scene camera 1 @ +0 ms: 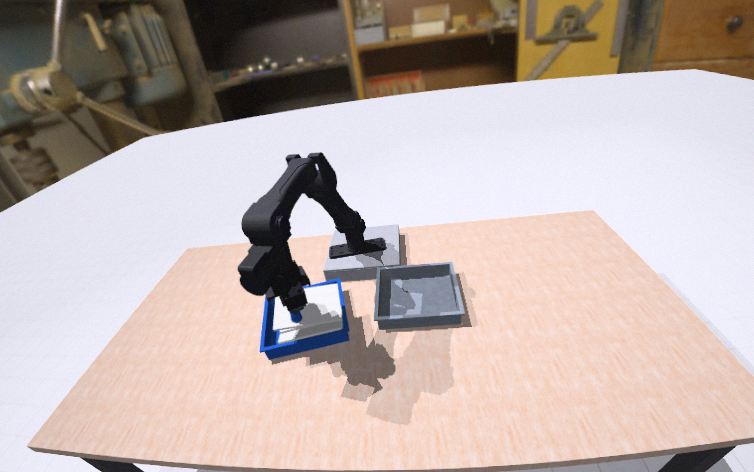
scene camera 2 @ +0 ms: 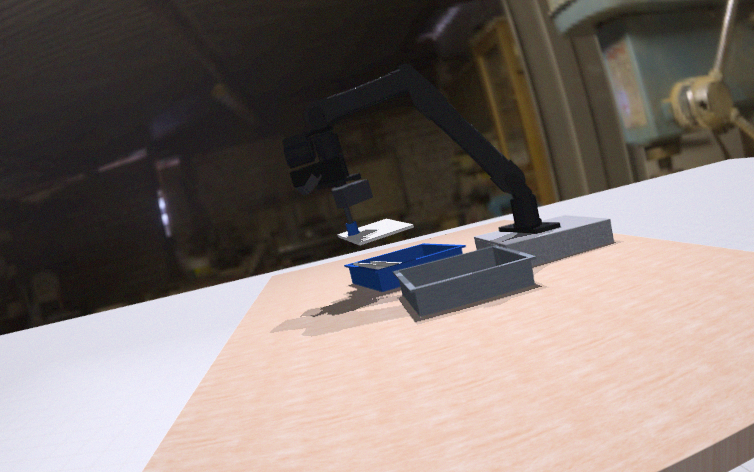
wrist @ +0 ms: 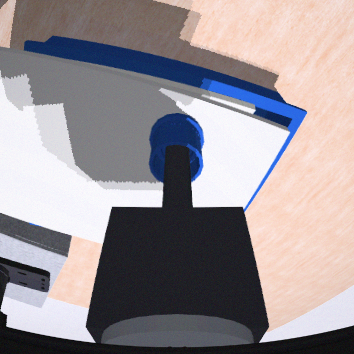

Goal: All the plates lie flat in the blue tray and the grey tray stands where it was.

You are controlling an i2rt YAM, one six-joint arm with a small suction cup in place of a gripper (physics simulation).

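Where they show: hand at its tool point: (scene camera 1: 297, 320) (wrist: 176, 129); arm's base at its link origin: (scene camera 1: 357, 249) (scene camera 2: 528, 229).
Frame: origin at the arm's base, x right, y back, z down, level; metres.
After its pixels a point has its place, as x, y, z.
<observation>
My suction cup (scene camera 1: 296, 316) (scene camera 2: 352, 228) (wrist: 176, 145) @[0.165, -0.366, -0.065] is shut on a white plate (scene camera 1: 325, 296) @[0.091, -0.299, -0.071] (scene camera 2: 389, 227) @[0.108, -0.295, -0.074] (wrist: 240, 150) @[0.200, -0.374, -0.078], holding it near one end. The plate hangs roughly level above the blue tray (scene camera 1: 311, 345) @[0.154, -0.367, 0.037] (scene camera 2: 370, 278) @[0.115, -0.363, 0.029] (wrist: 272, 102) @[0.250, -0.382, 0.005], apart from it in scene camera 2. Under it, white plate material (scene camera 1: 289, 336) @[0.208, -0.352, 0.003] (scene camera 2: 379, 264) (wrist: 232, 103) @[0.216, -0.369, -0.002] shows in the blue tray, reaching about rim height at one end; how many plates lie there and whether they lie flat is hidden. The grey tray (scene camera 1: 420, 323) @[-0.152, -0.353, 0.040] (scene camera 2: 472, 292) @[-0.276, -0.275, 0.037] stands upright on the table; no plate shows inside it in scene camera 1.
The arm's light grey base block (scene camera 1: 356, 273) @[0.012, -0.108, 0.022] (scene camera 2: 573, 239) @[-0.156, 0.024, 0.025] (wrist: 37, 242) @[0.078, -0.098, 0.005] stands behind the two trays. The trays stand side by side with a narrow gap on the wooden table (scene camera 1: 528, 378) @[-0.364, -0.567, 0.055] (scene camera 2: 445, 389) @[-0.609, -0.451, 0.055] (wrist: 310, 200) @[0.432, -0.258, 0.055].
</observation>
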